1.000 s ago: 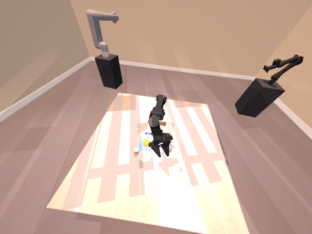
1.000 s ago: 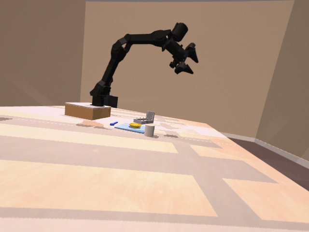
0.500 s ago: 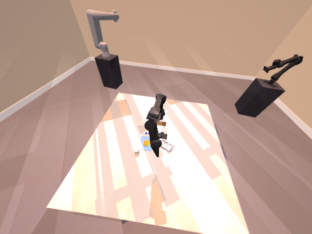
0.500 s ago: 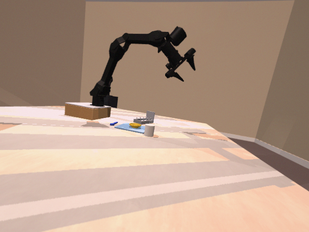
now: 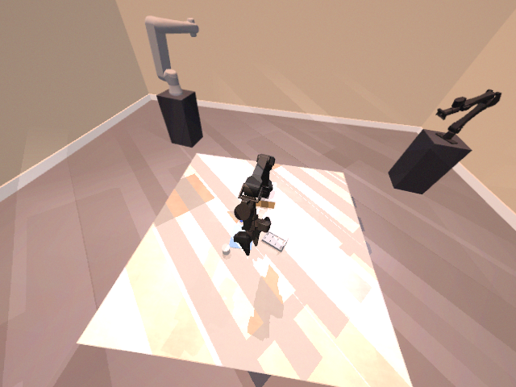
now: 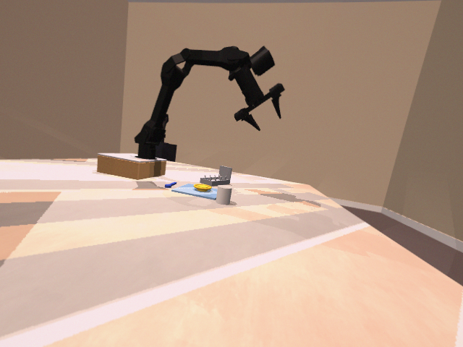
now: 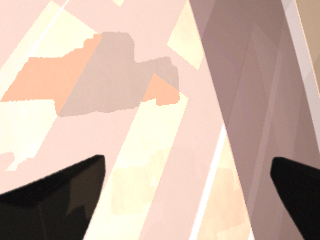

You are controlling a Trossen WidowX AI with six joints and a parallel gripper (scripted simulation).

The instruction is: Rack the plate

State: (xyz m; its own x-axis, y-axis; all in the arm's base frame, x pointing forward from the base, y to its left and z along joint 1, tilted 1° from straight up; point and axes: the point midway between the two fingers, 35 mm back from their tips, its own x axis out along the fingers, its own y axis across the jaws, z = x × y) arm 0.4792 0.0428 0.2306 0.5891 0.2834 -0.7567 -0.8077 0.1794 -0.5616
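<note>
Now: gripper tip 26 cm above the yellow plate, 18 cm past it and 10 cm to the left of it. The rest, counted from my gripper tip: blue spoon: 30 cm behind, 27 cm below, 12 cm to the right; then cup: 25 cm below, 16 cm to the right, 8 cm behind; then grey dish rack: 25 cm below, 22 cm behind, 8 cm to the left.
</note>
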